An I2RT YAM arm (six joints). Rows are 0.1 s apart.
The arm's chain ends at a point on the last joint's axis. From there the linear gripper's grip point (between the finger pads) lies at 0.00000 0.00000 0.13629 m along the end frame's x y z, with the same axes.
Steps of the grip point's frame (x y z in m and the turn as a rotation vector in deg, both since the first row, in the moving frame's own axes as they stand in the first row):
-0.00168 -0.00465 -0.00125 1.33 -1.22 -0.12
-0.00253 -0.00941 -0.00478 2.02 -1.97 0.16
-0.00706 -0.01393 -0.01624 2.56 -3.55 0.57
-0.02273 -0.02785 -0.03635 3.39 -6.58 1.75
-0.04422 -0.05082 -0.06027 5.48 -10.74 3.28
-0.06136 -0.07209 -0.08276 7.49 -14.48 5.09
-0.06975 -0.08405 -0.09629 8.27 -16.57 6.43
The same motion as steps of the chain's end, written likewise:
0.00122 -0.00149 -0.00118 1.33 -1.22 -0.12
0.00215 -0.00460 -0.00461 2.02 -1.97 0.16
0.00135 -0.00780 -0.01584 2.56 -3.55 0.57
-0.00725 -0.01957 -0.03521 3.39 -6.58 1.75
-0.01925 -0.03716 -0.05726 5.48 -10.74 3.28
-0.02821 -0.05302 -0.07728 7.49 -14.48 5.09
-0.03219 -0.06257 -0.08924 8.27 -16.57 6.43

